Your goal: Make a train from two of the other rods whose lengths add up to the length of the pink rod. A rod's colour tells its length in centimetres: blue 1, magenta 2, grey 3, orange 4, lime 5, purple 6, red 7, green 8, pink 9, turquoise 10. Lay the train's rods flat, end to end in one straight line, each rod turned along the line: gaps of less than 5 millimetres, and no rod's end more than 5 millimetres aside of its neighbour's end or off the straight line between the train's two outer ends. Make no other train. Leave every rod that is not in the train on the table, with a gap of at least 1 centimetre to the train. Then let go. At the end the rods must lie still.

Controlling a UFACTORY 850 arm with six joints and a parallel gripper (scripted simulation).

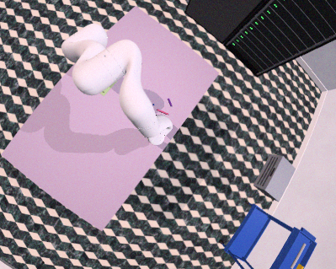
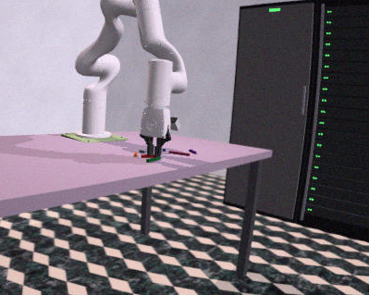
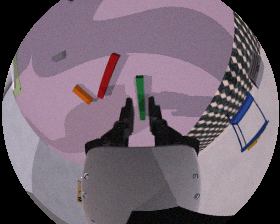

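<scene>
Now: the green rod 30 mm below my hand. From my hand the other things lie so: grey rod: 120 mm behind, 100 mm to the left, 30 mm below; then red rod: 40 mm behind, 40 mm to the left, 30 mm below; then short orange rod: 100 mm behind, 20 mm to the left, 30 mm below.
</scene>
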